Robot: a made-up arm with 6 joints.
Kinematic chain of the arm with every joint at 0, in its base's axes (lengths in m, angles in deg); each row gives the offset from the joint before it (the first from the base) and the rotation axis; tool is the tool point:
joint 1: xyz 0 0 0.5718 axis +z
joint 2: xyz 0.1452 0 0 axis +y
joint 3: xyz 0 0 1.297 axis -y
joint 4: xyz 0 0 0.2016 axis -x
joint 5: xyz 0.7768 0 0 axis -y
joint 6: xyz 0.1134 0 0 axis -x
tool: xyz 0 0 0
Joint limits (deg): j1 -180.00..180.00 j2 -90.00..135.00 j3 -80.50..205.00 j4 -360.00..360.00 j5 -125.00..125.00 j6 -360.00..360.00
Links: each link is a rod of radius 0.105 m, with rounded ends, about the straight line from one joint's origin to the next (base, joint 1, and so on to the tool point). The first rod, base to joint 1, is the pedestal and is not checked.
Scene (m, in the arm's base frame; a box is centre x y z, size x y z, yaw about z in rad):
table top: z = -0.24
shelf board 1: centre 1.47 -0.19 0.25 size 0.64 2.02 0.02 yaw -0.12
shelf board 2: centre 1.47 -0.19 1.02 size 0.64 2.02 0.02 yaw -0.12
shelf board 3: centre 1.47 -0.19 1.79 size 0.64 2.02 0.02 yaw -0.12
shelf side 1: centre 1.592 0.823 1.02 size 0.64 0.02 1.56 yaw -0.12
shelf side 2: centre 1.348 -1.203 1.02 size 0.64 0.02 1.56 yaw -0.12
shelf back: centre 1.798 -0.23 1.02 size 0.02 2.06 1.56 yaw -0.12
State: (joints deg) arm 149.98 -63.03 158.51 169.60 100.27 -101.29
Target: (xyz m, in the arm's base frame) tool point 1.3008 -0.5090 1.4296
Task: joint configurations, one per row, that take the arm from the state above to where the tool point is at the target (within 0.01 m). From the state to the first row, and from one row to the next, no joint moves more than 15 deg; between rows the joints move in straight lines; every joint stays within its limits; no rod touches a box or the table.
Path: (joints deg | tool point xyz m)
1: 146.25 -60.09 171.46 168.87 101.54 -101.29 | 1.1318 -0.7820 0.5704
2: 142.51 -57.15 184.42 168.15 102.81 -101.29 | 0.9543 -0.7606 0.5699
3: 138.78 -54.21 197.37 167.42 104.08 -101.29 | 0.7772 -0.7127 0.5897
4: 142.86 -41.76 193.77 167.86 104.82 -101.29 | 0.8343 -0.6608 0.8693
5: 146.94 -29.32 190.17 168.30 105.55 -101.29 | 0.8309 -0.5672 1.1550
6: 151.02 -16.87 186.57 168.74 106.29 -101.29 | 0.7569 -0.4435 1.4296
7: 153.81 -23.90 173.58 169.37 104.32 -101.29 | 0.9479 -0.4888 1.4434
8: 156.59 -30.94 160.59 169.99 102.35 -101.29 | 1.1307 -0.5105 1.4432
9: 159.38 -37.97 147.60 170.61 100.38 -101.29 | 1.3008 -0.5089 1.4297

